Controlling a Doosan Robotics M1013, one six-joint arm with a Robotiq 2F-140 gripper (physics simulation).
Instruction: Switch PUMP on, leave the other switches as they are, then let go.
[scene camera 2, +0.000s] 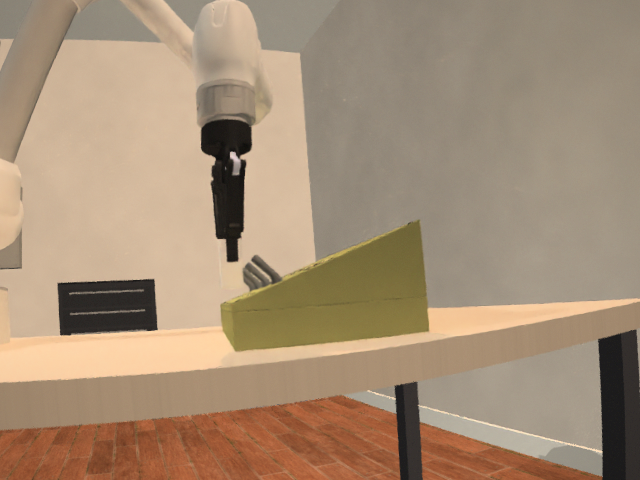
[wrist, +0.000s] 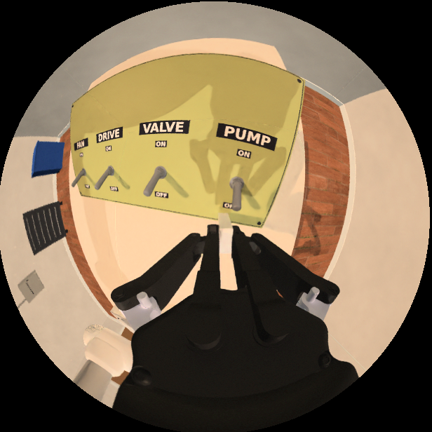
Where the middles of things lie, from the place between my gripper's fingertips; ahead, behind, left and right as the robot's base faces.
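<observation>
You'll find the sloped switch panel (scene camera 2: 377, 288) 130 mm to the left of my hand, and it's 170 mm ahead of it too.
</observation>
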